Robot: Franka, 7 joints.
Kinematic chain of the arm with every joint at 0, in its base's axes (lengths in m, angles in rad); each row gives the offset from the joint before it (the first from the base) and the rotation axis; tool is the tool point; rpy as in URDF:
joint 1: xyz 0 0 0.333 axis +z
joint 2: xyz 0 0 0 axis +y
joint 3: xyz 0 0 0.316 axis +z
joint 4: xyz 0.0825 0 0 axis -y
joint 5: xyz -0.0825 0 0.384 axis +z
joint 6: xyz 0 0 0 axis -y
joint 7: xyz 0.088 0 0 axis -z
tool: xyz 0 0 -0.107 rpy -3.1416 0 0
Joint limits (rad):
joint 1: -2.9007..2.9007
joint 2: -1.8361..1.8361
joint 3: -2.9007..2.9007
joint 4: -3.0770..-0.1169
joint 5: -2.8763..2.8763
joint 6: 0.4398..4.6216
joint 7: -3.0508..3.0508
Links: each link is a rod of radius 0.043 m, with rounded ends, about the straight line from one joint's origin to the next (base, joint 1, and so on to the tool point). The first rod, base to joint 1, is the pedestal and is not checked.
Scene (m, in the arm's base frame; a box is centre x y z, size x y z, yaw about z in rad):
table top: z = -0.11
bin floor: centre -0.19 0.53 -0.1 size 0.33 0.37 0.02 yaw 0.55
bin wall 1: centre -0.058 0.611 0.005 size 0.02 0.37 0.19 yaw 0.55
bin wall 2: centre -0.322 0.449 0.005 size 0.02 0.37 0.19 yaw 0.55
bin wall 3: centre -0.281 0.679 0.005 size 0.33 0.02 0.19 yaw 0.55
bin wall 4: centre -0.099 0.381 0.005 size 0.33 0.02 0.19 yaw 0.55
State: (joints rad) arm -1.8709 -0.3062 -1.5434 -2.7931 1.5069 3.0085 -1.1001
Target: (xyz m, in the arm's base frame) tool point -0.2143 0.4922 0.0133
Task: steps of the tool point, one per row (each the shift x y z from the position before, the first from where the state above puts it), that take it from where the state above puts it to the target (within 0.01 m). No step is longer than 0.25 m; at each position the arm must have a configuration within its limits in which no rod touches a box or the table.
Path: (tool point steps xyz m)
1: -0.0090 0.1830 0.0362
2: 0.1105 0.1876 0.0159
3: 0.0008 0.0161 -0.0651
4: 0.0002 0.0014 -0.0790
5: -0.0010 -0.0175 -0.0886

